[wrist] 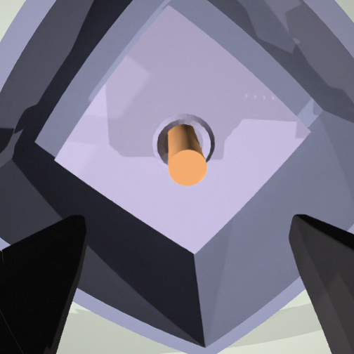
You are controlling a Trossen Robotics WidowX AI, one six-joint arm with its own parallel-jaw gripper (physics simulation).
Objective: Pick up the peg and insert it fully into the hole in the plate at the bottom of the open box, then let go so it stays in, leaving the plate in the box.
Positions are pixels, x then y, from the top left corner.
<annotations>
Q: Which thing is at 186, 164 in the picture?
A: An orange peg.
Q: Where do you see a pale lilac plate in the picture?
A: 175, 73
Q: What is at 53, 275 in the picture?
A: My gripper.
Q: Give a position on a box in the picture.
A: At 133, 275
</annotations>
